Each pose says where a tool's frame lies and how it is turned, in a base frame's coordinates. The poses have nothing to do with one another.
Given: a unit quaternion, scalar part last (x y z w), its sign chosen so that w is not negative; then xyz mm.
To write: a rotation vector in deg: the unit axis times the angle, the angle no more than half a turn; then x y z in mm. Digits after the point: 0 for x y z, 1 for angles.
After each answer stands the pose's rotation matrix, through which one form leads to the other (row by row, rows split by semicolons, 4 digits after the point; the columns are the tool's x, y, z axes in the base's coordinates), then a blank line. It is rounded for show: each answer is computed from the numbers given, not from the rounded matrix.
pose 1, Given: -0.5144 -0.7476 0.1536 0.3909 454 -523 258
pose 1, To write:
-74.9 -108.8 22.4 454 -523 258
-0.1651 0.6491 -0.7426; 0.8893 0.4235 0.1725; 0.4265 -0.6319 -0.6472

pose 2, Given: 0.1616 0.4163 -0.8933 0.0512 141 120 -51
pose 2, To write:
28.2 72.6 -155.8 141 120 -51
-0.9425 0.2260 -0.2461; 0.0431 -0.6482 -0.7603; -0.3313 -0.7272 0.6012

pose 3, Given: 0.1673 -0.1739 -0.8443 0.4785 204 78 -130
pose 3, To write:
23.4 -24.3 -118.1 204 78 -130
-0.4861 0.7498 -0.4489; -0.8662 -0.4816 0.1335; -0.1161 0.4537 0.8835

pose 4, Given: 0.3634 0.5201 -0.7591 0.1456 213 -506 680
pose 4, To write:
60.0 85.8 -125.3 213 -506 680
-0.6935 0.5991 -0.4003; 0.1570 -0.4166 -0.8954; -0.7032 -0.6838 0.1949

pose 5, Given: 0.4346 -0.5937 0.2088 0.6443 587 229 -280
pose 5, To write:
56.7 -77.5 27.2 587 229 -280
0.2079 -0.7850 -0.5835; -0.2470 0.5351 -0.8079; 0.9465 0.3121 -0.0826

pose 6, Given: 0.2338 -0.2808 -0.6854 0.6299 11 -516 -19
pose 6, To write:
30.7 -36.8 -89.9 11 -516 -19
-0.0972 0.7321 -0.6742; -0.9947 -0.0488 0.0904; 0.0333 0.6794 0.7330

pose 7, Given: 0.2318 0.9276 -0.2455 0.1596 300 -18 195
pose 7, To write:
38.0 151.9 -40.2 300 -18 195
-0.8416 0.5084 0.1823; 0.3517 0.7720 -0.5295; -0.4099 -0.3815 -0.8285

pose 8, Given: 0.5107 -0.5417 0.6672 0.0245 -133 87 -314
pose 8, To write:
90.5 -96.0 118.3 -133 87 -314
-0.4772 -0.5860 0.6549; -0.5206 -0.4119 -0.7479; 0.7080 -0.6978 -0.1085

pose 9, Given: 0.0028 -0.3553 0.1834 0.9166 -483 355 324
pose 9, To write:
0.3 -41.9 21.6 -483 355 324
0.6803 -0.3382 -0.6503; 0.3342 0.9327 -0.1355; 0.6523 -0.1252 0.7475

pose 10, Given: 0.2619 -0.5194 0.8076 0.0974 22 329 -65
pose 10, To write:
44.4 -88.1 137.0 22 329 -65
-0.8439 -0.4294 0.3218; -0.1147 -0.4415 -0.8899; 0.5242 -0.7879 0.3233

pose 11, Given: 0.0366 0.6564 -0.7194 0.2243 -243 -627 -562
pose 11, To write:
5.8 103.8 -113.7 -243 -627 -562
-0.8967 0.3708 0.2418; -0.2747 -0.0377 -0.9608; -0.3471 -0.9280 0.1356

